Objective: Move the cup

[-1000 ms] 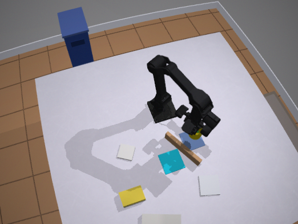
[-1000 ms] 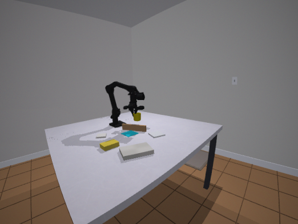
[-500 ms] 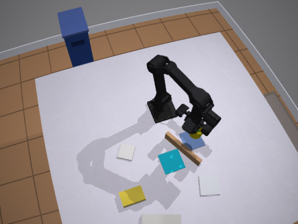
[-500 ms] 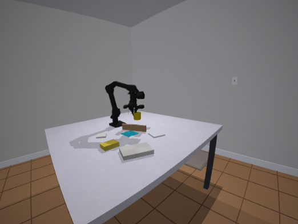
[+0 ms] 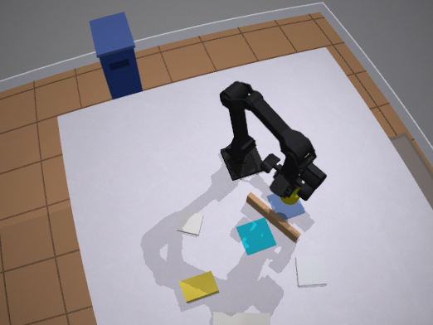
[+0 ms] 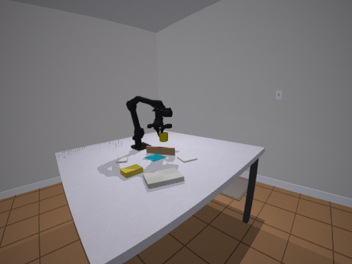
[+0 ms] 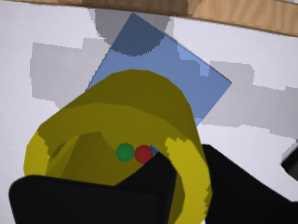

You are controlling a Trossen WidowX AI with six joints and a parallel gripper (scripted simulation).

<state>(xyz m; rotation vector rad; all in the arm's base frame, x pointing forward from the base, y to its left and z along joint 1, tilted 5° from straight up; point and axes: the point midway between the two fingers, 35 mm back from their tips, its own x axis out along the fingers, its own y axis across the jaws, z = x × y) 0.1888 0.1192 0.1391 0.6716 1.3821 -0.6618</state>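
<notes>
My gripper tip is 12 cm short of the cyan pad, 12 cm above it and 11 cm to the left of it. From my gripper tip the other things lie so: red marble (3 cm to the left, 2 cm below, 1 cm ahead); blue marble (2 cm to the left, 2 cm below); yellow cup (2 cm to the left, 2 cm ahead).
</notes>
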